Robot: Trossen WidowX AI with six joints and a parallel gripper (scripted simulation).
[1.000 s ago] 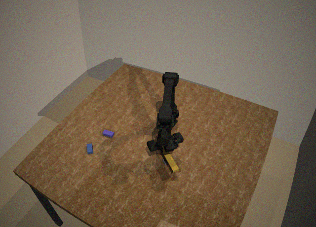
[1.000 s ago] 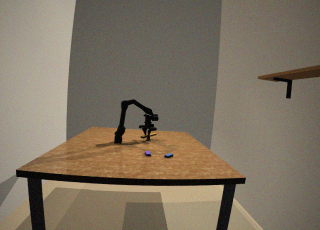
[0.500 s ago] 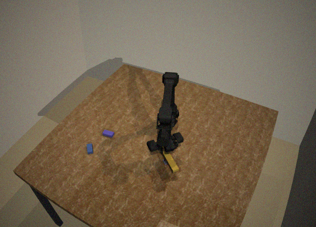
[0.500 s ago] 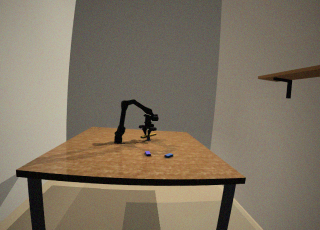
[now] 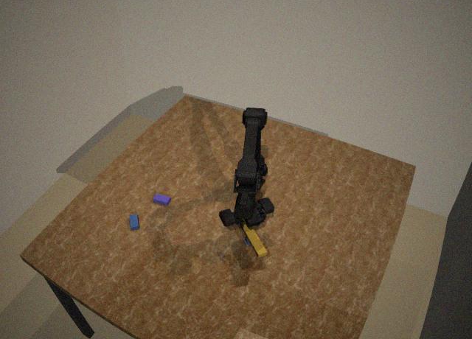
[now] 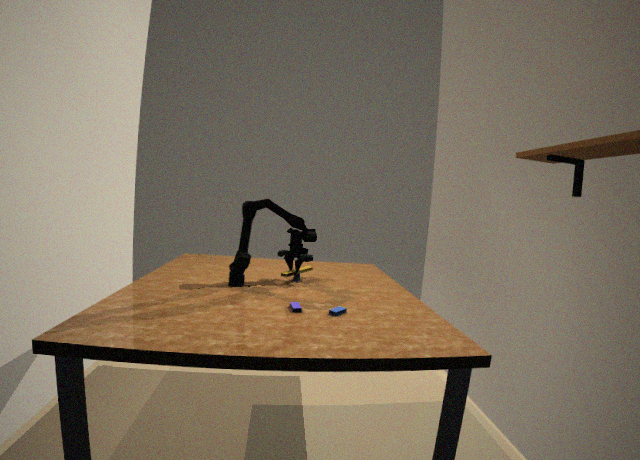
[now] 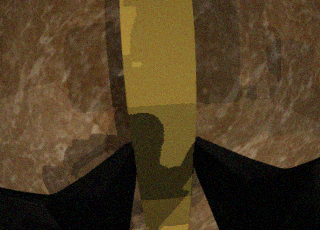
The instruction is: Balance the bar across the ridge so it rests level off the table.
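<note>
Now: the yellow bar 2 cm to the left of my gripper tip and 2 cm ahead of it. Also, from my gripper tip: blue block: 41 cm to the right, 16 cm ahead, 4 cm below; then purple block: 39 cm to the right, 4 cm below.
</note>
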